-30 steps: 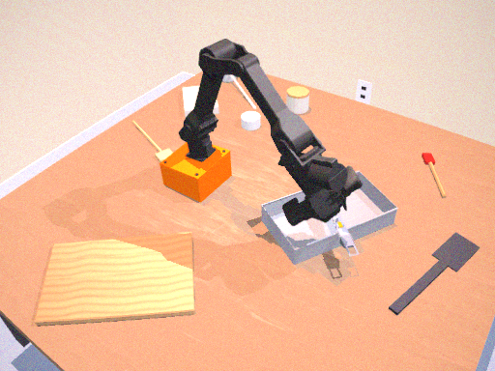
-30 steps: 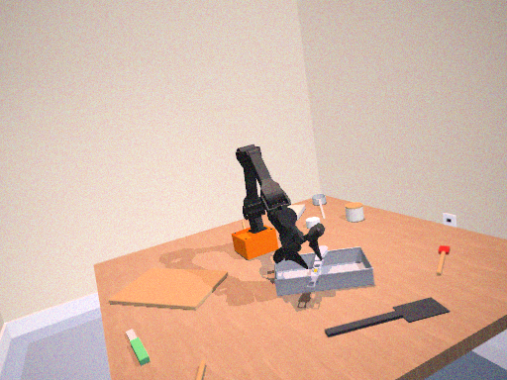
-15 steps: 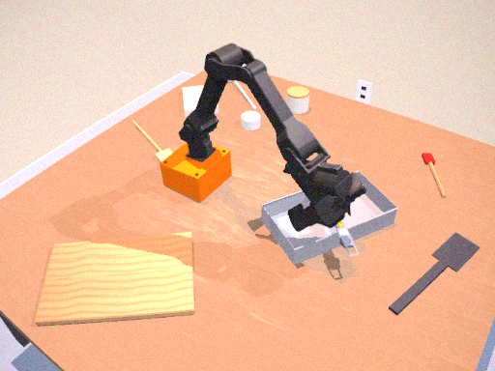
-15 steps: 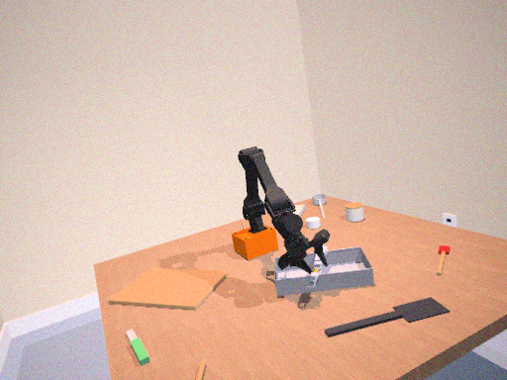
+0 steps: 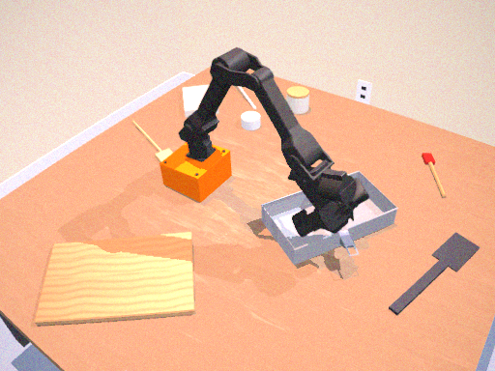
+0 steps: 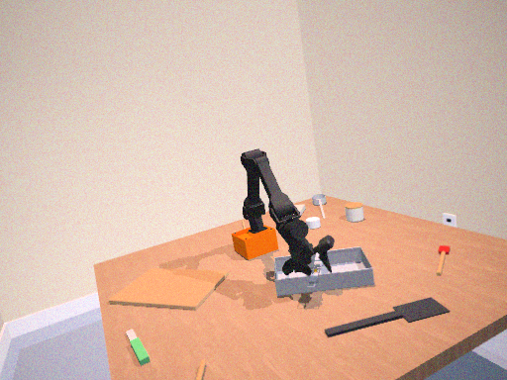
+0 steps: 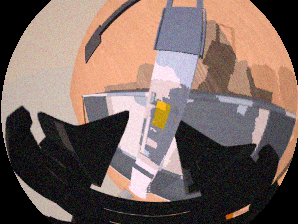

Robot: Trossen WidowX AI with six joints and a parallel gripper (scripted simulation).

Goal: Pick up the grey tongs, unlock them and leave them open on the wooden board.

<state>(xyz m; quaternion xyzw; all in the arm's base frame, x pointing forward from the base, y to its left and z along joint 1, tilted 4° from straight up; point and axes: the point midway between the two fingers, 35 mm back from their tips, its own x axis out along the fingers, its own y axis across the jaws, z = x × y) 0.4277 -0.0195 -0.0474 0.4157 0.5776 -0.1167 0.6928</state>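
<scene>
My gripper tip is now 50 mm past the grey roasting tin, 20 mm to the right of it and 10 mm above it. Round my gripper tip: yellow lock piece (30 mm to the right, 30 mm above); dark spatula (250 mm ahead, 30 mm below, 20 mm to the left); red-headed tool (390 mm to the left, 120 mm ahead, 30 mm below).
</scene>
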